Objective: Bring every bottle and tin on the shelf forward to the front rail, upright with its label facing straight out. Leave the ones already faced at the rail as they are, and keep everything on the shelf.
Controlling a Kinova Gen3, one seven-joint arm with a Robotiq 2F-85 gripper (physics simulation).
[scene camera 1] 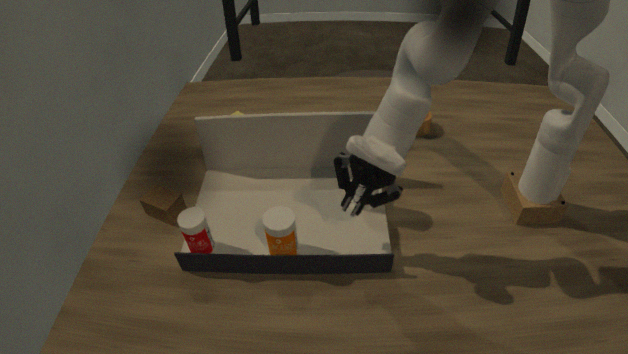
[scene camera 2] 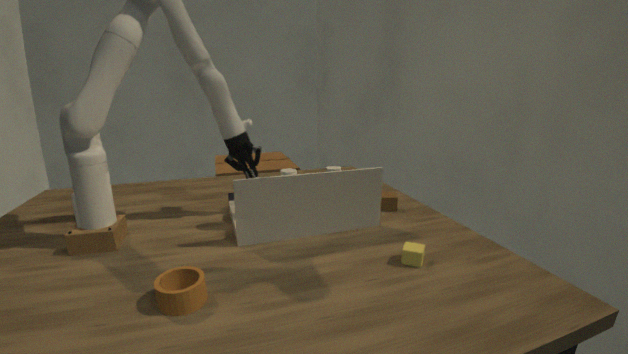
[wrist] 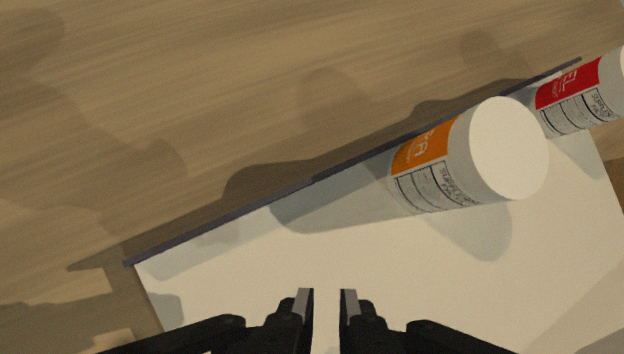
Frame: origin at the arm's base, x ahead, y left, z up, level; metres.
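Seen in the pictures: gripper, fingertip midpoint: [scene camera 1: 349,210] [wrist: 326,309]; arm's base, link origin: [scene camera 1: 536,190] [scene camera 2: 99,223].
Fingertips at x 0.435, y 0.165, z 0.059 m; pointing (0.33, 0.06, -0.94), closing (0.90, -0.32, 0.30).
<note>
Pixels of each thing's top centre, then the offset from my fingertips to it. "spot": a spot on its surface instead.
- white shelf, surface spot: [scene camera 1: 270,145] spot: dz -0.016, dx +0.201, dy -0.199 m
- dark front rail, surface spot: [wrist: 310,181] [scene camera 1: 329,255] spot: dz -0.059, dx +0.028, dy +0.063 m
- white-capped bottle with a red label, surface spot: [wrist: 567,82] [scene camera 1: 204,242] spot: dz -0.040, dx +0.268, dy +0.082 m
- white-capped bottle with an orange label, surface spot: [wrist: 425,146] [scene camera 1: 291,242] spot: dz -0.032, dx +0.098, dy +0.062 m
- wooden block, top centre: [scene camera 1: 160,196] [scene camera 2: 383,194] dz -0.067, dx +0.441, dy -0.047 m
- yellow cube, top centre: [scene camera 2: 413,247] dz -0.079, dx +0.369, dy -0.408 m
- orange bowl, top centre: [scene camera 2: 179,279] [scene camera 1: 415,112] dz -0.067, dx -0.153, dy -0.466 m
The white shelf [scene camera 1: 270,145] [scene camera 2: 310,210] has a dark front rail [scene camera 1: 330,264] [wrist: 310,181]. A white-capped bottle with a red label [scene camera 1: 199,241] [wrist: 567,82] stands upright at the rail's left end in scene camera 1. A white-capped bottle with an orange label [scene camera 1: 282,244] [wrist: 425,146] stands upright at the rail's middle. Both labels face outward. Their caps show over the back panel in scene camera 2. My gripper [scene camera 1: 350,211] [scene camera 2: 251,176] [wrist: 326,309] is shut, over the shelf's right part, with a narrow gap and nothing visible between the fingertips. The hand hides what is directly behind it.
A wooden block [scene camera 1: 162,202] [scene camera 2: 389,202] lies beside the shelf's left side in scene camera 1. A yellow cube [scene camera 2: 413,255] and an orange bowl [scene camera 2: 180,300] [scene camera 1: 426,125] are behind the back panel. The arm's wooden base [scene camera 1: 540,215] [scene camera 2: 95,241] stands to the shelf's right.
</note>
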